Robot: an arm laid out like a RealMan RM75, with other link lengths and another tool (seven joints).
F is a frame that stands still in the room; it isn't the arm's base.
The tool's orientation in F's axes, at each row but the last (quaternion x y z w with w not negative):
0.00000 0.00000 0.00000 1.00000
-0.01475 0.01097 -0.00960 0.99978
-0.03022 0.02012 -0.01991 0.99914
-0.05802 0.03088 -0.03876 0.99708
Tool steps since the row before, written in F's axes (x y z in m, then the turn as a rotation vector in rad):
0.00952 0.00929 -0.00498 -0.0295 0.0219 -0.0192
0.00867 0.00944 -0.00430 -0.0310 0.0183 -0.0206
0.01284 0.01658 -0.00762 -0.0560 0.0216 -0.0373
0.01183 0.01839 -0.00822 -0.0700 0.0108 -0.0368
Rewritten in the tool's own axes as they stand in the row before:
0.00952 0.00929 -0.00498 -0.0295 0.0219 -0.0192
0.00858 0.00973 -0.00383 -0.0309 0.0183 -0.0207
0.01244 0.01750 -0.00608 -0.0553 0.0217 -0.0382
0.01075 0.02005 -0.00528 -0.0684 0.0099 -0.0399

